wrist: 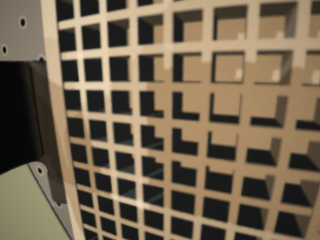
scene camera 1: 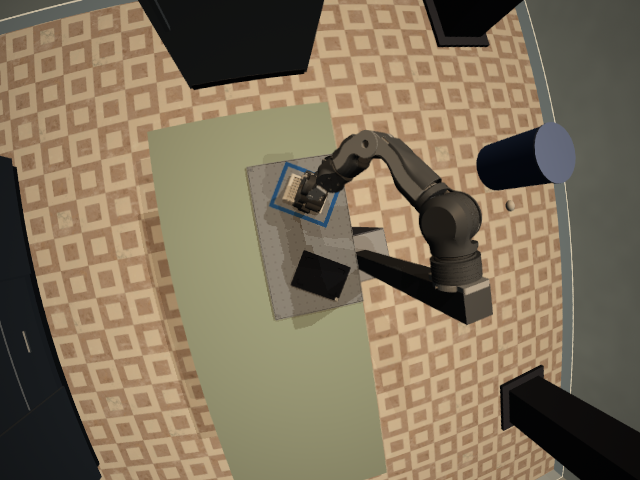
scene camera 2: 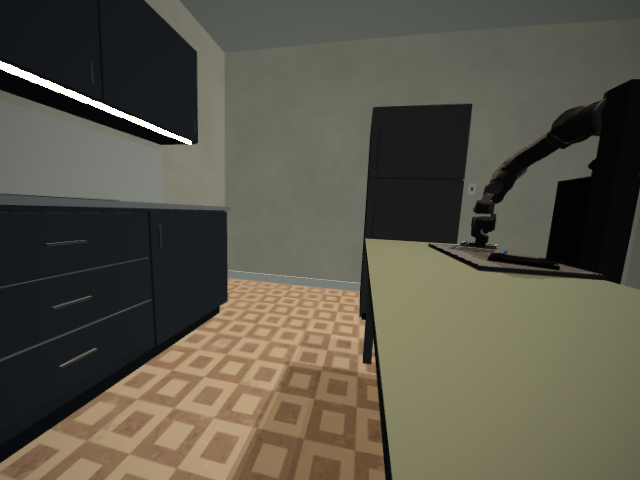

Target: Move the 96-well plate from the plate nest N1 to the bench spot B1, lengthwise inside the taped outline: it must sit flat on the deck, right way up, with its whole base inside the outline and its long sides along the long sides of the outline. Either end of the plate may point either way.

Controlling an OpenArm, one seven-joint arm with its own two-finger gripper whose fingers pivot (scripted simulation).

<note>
In view: a cream 96-well plate (wrist: 244, 75) and a black plate nest N1 (scene camera 1: 321, 276).
</note>
